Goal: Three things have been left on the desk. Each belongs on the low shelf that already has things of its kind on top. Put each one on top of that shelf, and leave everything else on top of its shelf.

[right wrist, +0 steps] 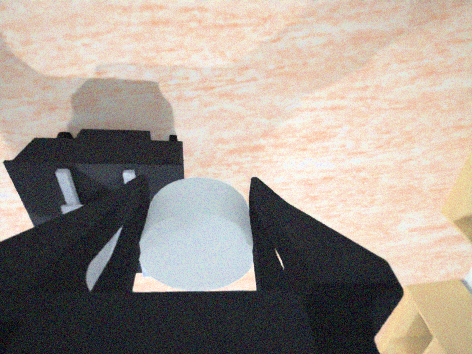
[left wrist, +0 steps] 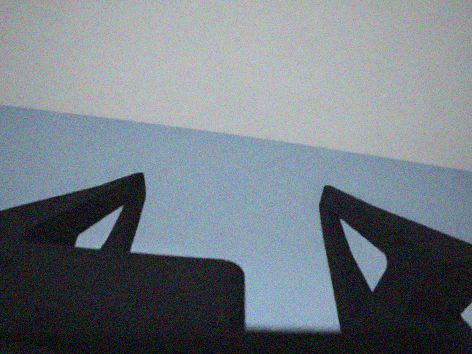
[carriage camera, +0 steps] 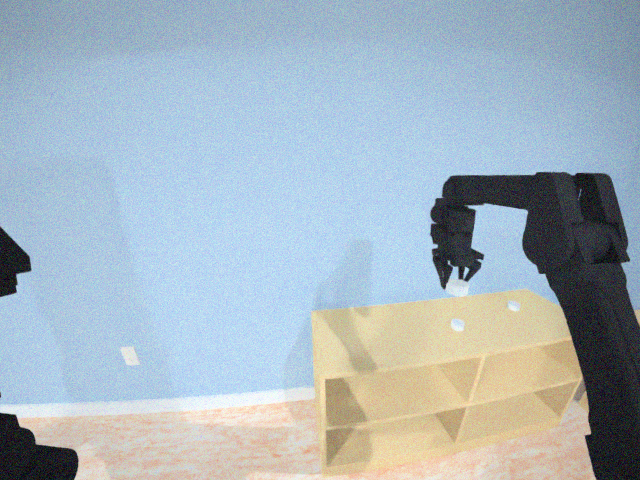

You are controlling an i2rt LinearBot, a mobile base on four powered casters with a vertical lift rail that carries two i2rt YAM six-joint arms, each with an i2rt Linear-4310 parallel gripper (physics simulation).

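Frame: origin at the left arm's base, x ahead, y left, z up, level; metres.
Seen in the pictures: left gripper, fingertip midpoint: (left wrist: 233,189); right gripper, fingertip midpoint: (right wrist: 199,187) (carriage camera: 452,287).
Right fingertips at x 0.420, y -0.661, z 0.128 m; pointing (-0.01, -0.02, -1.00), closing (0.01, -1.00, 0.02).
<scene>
Pixels of each thing's middle, then the offset from my right fingertips to it. Level surfaces: height alone.
- white cylinder, body centre: (right wrist: 198,236) (carriage camera: 456,287) dx -0.019, dy +0.000, dz +0.012 m
- low wooden shelf, surface height: dz -0.336 m
- white plate, body centre: (carriage camera: 130,355) dx +0.299, dy +1.319, dz -0.546 m
My right gripper (carriage camera: 456,284) (right wrist: 199,187) is shut on a white cylinder (carriage camera: 457,287) (right wrist: 196,245). In the carriage camera it appears near the back edge of a low wooden shelf (carriage camera: 403,330); in the right wrist view the cylinder shows over the floor, with parts of wooden shelving at the right. Two small white round things, one (carriage camera: 457,324) nearer the front and one (carriage camera: 513,305) farther back at the right, stand on top of that shelf. My left gripper (left wrist: 233,189) is open and empty, against the wall and ceiling. The desk does not show.
The shelf has open compartments facing front and stands near the blue wall (carriage camera: 206,206). My right arm (carriage camera: 594,289) covers the shelf's right end. The black mobile base (right wrist: 105,150) shows in the right wrist view. A white plate (carriage camera: 130,355) is on the wall at the left.
</scene>
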